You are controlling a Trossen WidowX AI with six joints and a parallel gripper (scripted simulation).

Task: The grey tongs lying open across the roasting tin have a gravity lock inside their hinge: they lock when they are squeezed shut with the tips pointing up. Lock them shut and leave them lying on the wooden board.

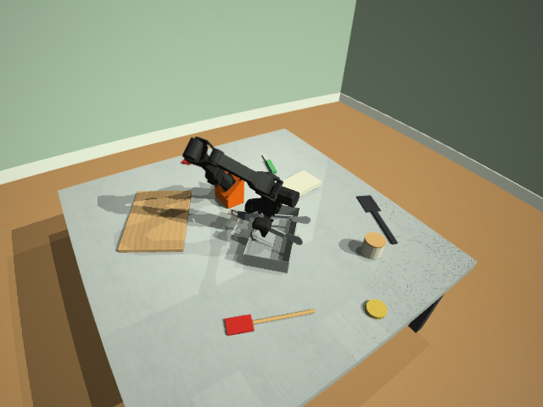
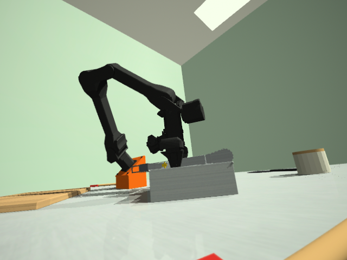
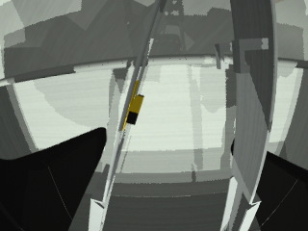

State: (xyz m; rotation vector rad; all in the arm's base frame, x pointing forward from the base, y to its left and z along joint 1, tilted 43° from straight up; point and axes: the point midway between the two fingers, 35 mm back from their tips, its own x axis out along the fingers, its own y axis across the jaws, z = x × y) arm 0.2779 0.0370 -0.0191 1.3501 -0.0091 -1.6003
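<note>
Now: gripper tip 3 cm short of the grey roasting tin and 1 cm to the right of it. Also, from my gripper tip: red spatula: 33 cm ahead, 20 cm to the right, 3 cm below; yellow lock piece: 1 cm behind, 4 cm to the right, 4 cm above; cream block: 22 cm behind, 30 cm to the left, 2 cm below.
</note>
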